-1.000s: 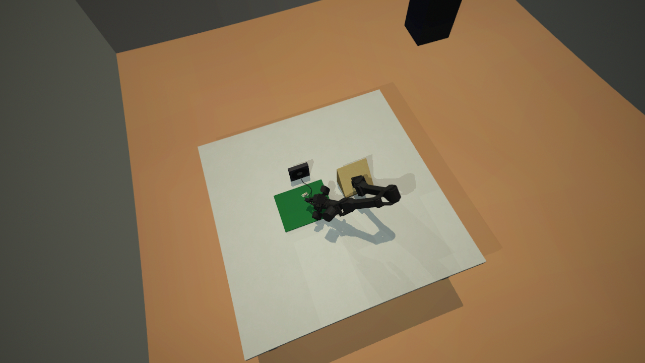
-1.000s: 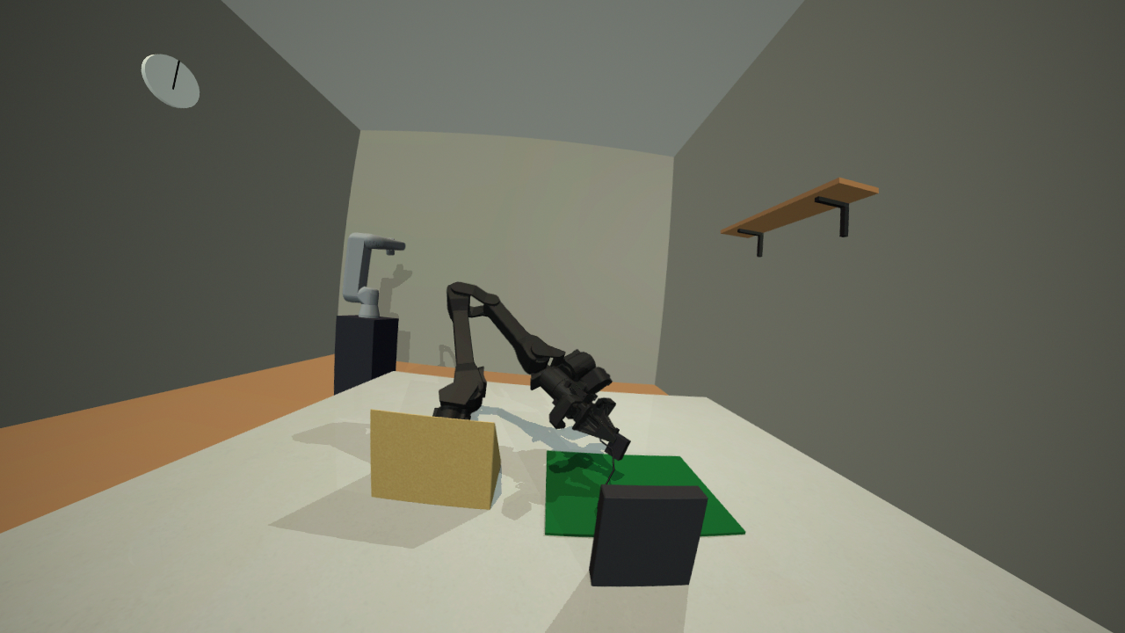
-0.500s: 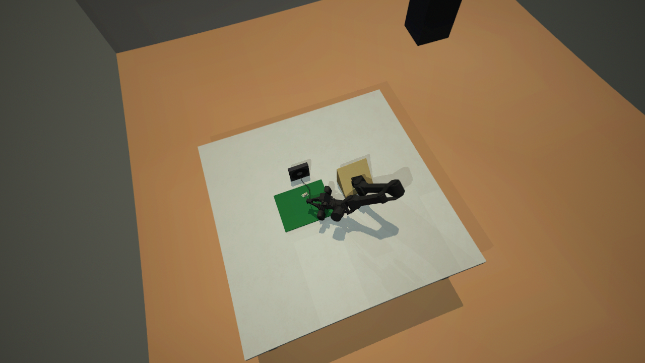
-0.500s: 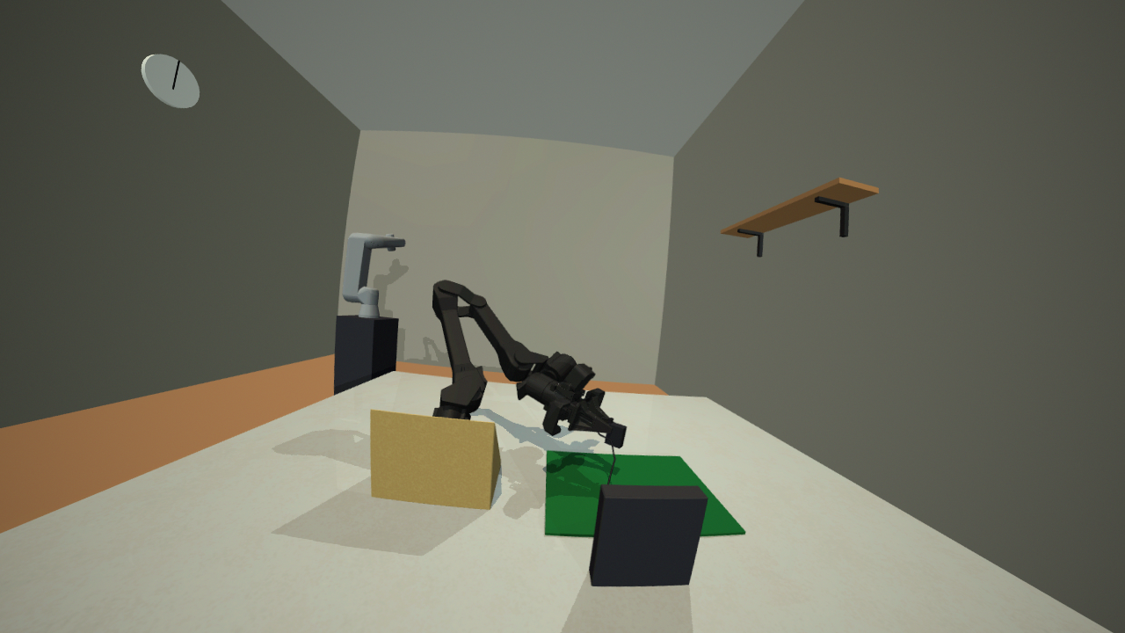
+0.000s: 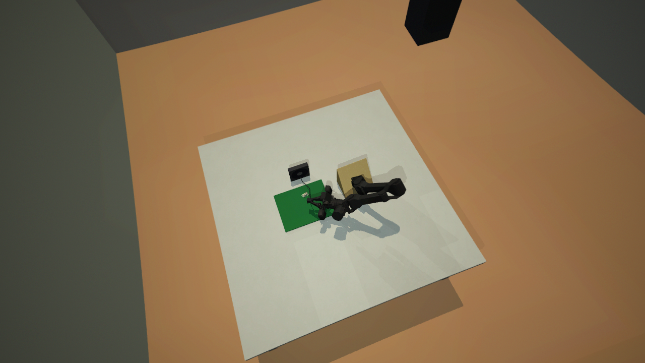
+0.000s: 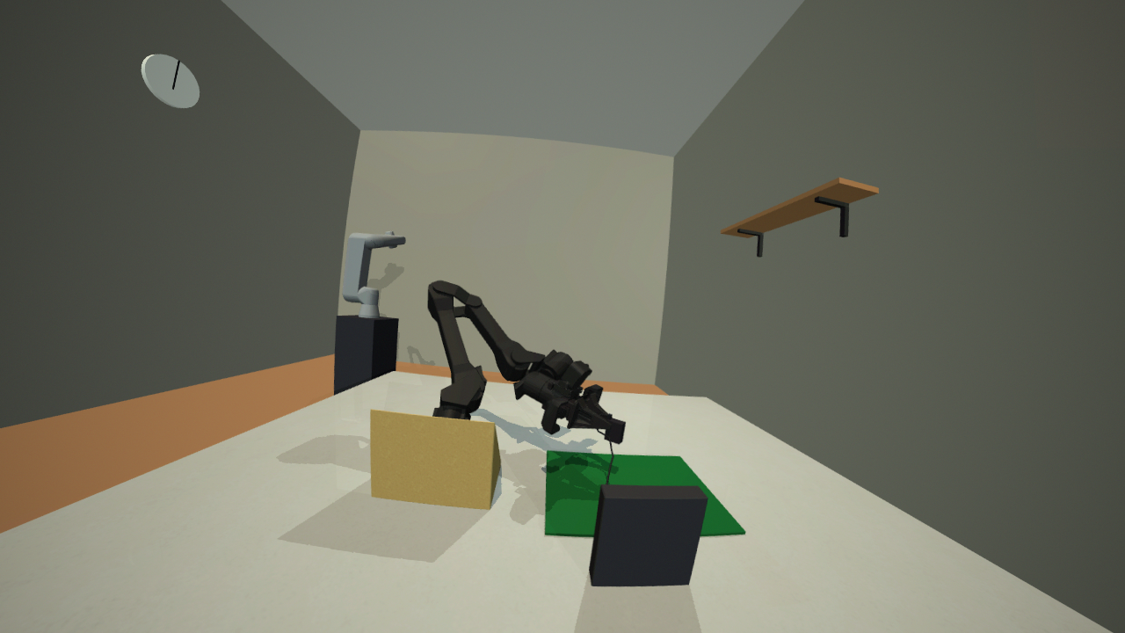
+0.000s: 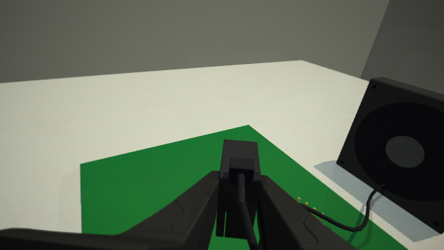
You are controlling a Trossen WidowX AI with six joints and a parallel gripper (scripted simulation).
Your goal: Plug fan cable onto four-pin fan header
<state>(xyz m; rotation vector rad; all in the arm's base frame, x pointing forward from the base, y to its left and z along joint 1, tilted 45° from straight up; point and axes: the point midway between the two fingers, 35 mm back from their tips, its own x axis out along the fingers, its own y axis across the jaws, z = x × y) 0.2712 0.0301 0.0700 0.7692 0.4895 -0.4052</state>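
Right now the black plug is 1 cm below my gripper tip. Round my gripper tip: green board: 4 cm ahead, 3 cm to the right, 12 cm below; then black fan: 1 cm ahead, 22 cm to the right, 5 cm below.
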